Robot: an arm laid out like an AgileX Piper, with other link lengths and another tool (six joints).
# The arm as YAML. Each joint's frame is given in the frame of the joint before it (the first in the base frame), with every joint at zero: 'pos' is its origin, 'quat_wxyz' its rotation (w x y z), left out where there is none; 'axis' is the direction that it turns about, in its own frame. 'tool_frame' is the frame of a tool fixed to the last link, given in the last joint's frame.
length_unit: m
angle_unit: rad
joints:
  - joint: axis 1
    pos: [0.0, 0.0, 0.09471]
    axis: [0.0, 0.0, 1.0]
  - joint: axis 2
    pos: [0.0, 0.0, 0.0]
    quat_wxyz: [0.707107, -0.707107, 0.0, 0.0]
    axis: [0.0, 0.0, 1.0]
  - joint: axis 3
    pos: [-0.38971, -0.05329, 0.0]
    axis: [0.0, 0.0, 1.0]
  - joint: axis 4
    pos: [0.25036, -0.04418, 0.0]
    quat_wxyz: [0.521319, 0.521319, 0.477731, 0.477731]
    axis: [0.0, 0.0, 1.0]
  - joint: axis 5
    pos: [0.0, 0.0, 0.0]
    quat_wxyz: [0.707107, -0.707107, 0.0, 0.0]
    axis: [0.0, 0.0, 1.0]
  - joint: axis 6
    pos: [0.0, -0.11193, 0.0]
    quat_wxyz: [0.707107, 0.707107, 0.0, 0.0]
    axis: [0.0, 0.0, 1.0]
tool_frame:
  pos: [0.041, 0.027, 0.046]
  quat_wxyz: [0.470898, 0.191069, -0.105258, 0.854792]
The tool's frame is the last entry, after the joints.
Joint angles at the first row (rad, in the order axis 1, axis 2, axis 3, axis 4, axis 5, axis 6):
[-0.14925, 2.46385, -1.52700, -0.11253, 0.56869, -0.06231]
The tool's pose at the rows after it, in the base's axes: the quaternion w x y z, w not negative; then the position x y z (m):
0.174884 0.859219 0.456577 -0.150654 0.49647 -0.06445 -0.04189
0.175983 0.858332 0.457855 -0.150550 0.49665 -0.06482 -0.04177
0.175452 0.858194 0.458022 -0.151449 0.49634 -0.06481 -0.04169
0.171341 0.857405 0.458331 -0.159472 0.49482 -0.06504 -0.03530
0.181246 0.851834 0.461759 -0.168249 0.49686 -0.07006 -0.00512
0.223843 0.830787 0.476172 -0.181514 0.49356 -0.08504 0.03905
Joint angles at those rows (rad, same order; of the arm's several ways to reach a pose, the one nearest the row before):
[-0.14925, 2.46403, -1.52702, -0.11672, 0.57298, -0.06231]
[-0.14926, 2.46404, -1.52786, -0.11876, 0.57298, -0.06418]
[-0.14926, 2.46404, -1.52808, -0.11876, 0.57532, -0.06430]
[-0.14926, 2.45583, -1.53750, -0.11876, 0.61082, -0.06431]
[-0.14926, 2.41123, -1.57288, -0.14561, 0.69652, -0.06431]
[-0.14925, 2.33375, -1.59059, -0.24529, 0.77558, -0.06513]

